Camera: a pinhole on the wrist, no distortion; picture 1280 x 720 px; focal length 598.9 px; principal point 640.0 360.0 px. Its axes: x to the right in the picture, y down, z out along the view. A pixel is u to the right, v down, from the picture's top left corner.
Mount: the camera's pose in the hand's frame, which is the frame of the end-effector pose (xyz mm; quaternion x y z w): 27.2 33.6 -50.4 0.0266 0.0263 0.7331 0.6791
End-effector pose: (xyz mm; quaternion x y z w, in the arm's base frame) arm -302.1 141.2 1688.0 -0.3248 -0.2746 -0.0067 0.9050
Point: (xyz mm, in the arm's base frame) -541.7 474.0 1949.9
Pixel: 680 452
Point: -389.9 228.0 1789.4
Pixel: 531 520
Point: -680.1 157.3 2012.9
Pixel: 276 684
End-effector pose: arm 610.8 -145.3 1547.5 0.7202 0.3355 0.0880 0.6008
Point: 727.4 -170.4 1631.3
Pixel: 1108 243
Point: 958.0 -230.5 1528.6
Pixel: 772 36
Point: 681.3 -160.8 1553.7
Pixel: 632 312
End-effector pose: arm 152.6 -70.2 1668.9 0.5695 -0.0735 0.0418 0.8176
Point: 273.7 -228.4 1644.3
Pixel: 206 148
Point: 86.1 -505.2 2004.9
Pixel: 786 425
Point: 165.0 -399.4 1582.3
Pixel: 223 482
